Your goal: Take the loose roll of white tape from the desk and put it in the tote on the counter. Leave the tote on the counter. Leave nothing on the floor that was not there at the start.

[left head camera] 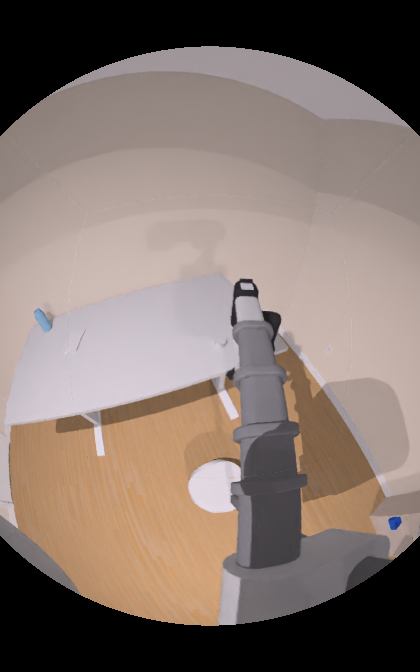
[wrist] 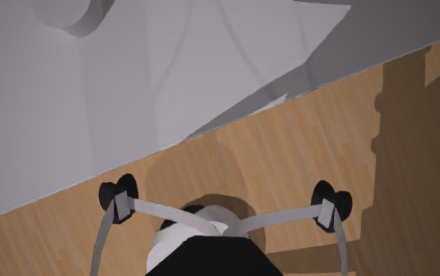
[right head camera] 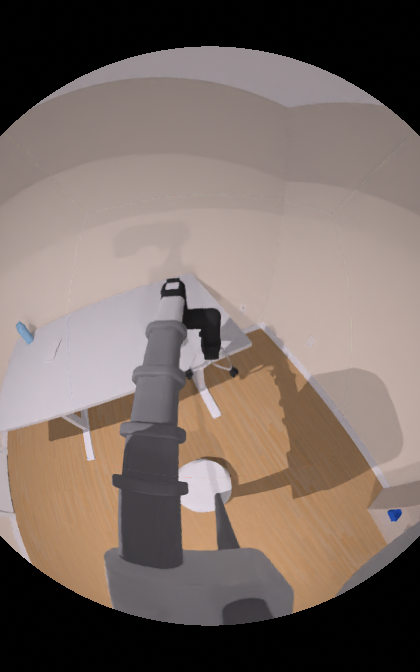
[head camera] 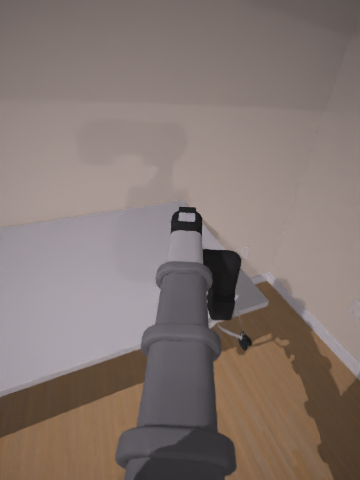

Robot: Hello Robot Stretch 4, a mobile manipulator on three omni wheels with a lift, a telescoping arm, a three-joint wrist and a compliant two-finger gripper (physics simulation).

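Places are measured from the robot's base along level axes (x up, y back, z right), in centimetres.
Pixels of known places: gripper, fingertip midpoint: (wrist: 224,194).
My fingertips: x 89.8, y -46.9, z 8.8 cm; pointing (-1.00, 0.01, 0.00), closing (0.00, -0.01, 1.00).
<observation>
Behind a point stands the place of what it marks.
The roll of white tape (left head camera: 221,343) (wrist: 62,12) @(x 94.6, y -61.3, z -4.1 cm) lies on the white desk (head camera: 75,280) @(x 92.2, y -66.2, z -37.5 cm) (left head camera: 135,360) (right head camera: 100,350) (wrist: 40,125) @(x 92.2, y -52.5, z -7.3 cm), near its front edge; part of it shows at the top left of the wrist view. In the right head view the arm hides most of it. My gripper (right head camera: 211,373) (wrist: 224,194) @(x 89.8, y -46.9, z 8.8 cm) is open, its fingers wide apart and empty. In the wrist view both fingertips appear over the floor, just in front of the desk's front edge, with the tape beyond and left of them. Their height relative to the desk top is hard to tell. I cannot make out the tote.
A light blue bottle (left head camera: 43,320) (right head camera: 24,332) stands at the desk's far left, near a thin flat item (left head camera: 75,341) (right head camera: 54,351). Desk legs (left head camera: 100,437) (right head camera: 209,400) reach the floor. A small blue object (left head camera: 394,523) (right head camera: 394,515) sits at the lower right. Walls stand behind and to the right.
</observation>
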